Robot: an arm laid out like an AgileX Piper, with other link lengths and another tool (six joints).
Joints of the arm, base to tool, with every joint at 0 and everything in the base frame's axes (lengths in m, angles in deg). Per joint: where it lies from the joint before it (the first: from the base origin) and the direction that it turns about. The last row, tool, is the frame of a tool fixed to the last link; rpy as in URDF.
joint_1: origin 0 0 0.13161 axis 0 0 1
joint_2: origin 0 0 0 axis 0 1 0
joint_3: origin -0.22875 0 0.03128 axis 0 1 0
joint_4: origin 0.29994 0 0.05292 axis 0.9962 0 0.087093
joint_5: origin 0 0 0 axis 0 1 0
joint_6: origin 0.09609 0 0.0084 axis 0.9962 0 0.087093
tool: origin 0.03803 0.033 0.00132 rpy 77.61 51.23 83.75
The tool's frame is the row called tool.
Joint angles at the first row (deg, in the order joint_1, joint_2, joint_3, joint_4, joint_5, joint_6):
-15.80, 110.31, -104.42, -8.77, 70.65, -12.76
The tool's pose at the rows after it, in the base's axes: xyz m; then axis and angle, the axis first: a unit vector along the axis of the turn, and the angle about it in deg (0 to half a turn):
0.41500 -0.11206 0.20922 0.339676 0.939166 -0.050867 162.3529
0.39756 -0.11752 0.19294 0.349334 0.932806 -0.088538 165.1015
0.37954 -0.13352 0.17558 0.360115 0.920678 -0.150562 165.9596
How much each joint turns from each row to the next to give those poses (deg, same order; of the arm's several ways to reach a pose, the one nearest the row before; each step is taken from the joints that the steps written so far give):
0.00, -2.82, 6.07, -2.86, 0.04, 1.34
0.00, -2.19, 5.71, -4.50, 0.00, 2.67
-0.50, -2.09, 6.20, -7.80, -1.68, 4.30

